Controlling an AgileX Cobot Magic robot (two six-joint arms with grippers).
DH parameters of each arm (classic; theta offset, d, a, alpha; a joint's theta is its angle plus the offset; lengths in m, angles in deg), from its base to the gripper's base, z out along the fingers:
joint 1: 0 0.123 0 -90
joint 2: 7.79 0 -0.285 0
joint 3: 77.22 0 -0.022 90
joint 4: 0 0.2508 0 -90
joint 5: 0 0 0.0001 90
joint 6: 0 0.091 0 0
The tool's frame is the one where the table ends.
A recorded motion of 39 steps. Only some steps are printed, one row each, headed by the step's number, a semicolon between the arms.
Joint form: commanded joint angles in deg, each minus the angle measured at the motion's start. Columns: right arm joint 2, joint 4, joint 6, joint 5, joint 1, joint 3; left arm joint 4, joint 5, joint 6, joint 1, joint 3, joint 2.
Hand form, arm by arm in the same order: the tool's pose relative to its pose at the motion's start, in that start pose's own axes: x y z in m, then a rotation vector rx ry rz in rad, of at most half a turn. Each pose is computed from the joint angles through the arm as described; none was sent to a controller.
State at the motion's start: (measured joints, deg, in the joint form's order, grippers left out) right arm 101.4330 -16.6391 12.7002 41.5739 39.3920 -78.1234; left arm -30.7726 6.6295 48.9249 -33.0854 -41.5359 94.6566
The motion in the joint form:
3: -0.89 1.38 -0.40 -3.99 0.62 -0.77; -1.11 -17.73 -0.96 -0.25 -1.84 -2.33
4: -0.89 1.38 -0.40 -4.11 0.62 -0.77; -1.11 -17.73 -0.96 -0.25 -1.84 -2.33
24: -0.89 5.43 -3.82 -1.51 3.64 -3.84; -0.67 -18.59 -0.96 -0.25 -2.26 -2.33
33: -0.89 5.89 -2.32 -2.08 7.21 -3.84; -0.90 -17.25 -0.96 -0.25 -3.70 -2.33
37: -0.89 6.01 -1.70 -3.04 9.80 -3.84; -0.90 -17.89 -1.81 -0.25 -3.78 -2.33
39: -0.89 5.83 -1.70 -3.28 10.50 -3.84; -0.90 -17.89 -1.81 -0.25 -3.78 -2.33
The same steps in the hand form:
3: -0.0108 0.0052 -0.0097 -0.0362 -0.0947 0.0078; -0.0342 0.0241 -0.0187 -0.2504 -0.2754 -0.0344
4: -0.0110 0.0052 -0.0097 -0.0366 -0.0968 0.0079; -0.0342 0.0241 -0.0187 -0.2504 -0.2754 -0.0344
24: -0.0198 0.0269 -0.0238 -0.1016 -0.1040 -0.0339; -0.0374 0.0257 -0.0199 -0.2638 -0.2924 -0.0272
33: -0.0191 0.0513 -0.0295 -0.1454 -0.1183 -0.0524; -0.0439 0.0267 -0.0217 -0.2535 -0.3010 -0.0312
37: -0.0187 0.0690 -0.0342 -0.1769 -0.1384 -0.0759; -0.0450 0.0275 -0.0222 -0.2601 -0.3117 -0.0462
39: -0.0185 0.0735 -0.0355 -0.1828 -0.1445 -0.0878; -0.0450 0.0275 -0.0222 -0.2601 -0.3117 -0.0462

